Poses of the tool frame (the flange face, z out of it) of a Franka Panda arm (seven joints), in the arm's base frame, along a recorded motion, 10 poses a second.
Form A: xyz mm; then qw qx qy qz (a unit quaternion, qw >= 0).
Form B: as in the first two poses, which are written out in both.
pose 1, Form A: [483.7, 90.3, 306.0, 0.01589, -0.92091, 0.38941, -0.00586]
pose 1, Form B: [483.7, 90.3, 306.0, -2.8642, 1.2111, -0.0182]
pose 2, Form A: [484.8, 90.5, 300.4, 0.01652, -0.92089, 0.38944, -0.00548]
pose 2, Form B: [484.8, 90.5, 300.4, -2.8630, 1.2108, -0.0170]
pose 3, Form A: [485.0, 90.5, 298.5, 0.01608, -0.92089, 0.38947, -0.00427]
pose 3, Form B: [485.0, 90.5, 298.5, -2.8638, 1.2112, -0.0133]
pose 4, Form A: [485.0, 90.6, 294.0, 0.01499, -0.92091, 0.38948, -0.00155]
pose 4, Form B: [485.0, 90.6, 294.0, -2.8658, 1.2120, -0.0048]
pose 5, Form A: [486.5, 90.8, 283.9, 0.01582, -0.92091, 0.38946, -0.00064]
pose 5, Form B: [486.5, 90.8, 283.9, -2.8643, 1.2114, -0.0020]
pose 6, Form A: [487.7, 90.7, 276.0, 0.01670, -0.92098, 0.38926, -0.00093]
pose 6, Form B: [487.7, 90.7, 276.0, -2.8630, 1.2101, -0.0029]
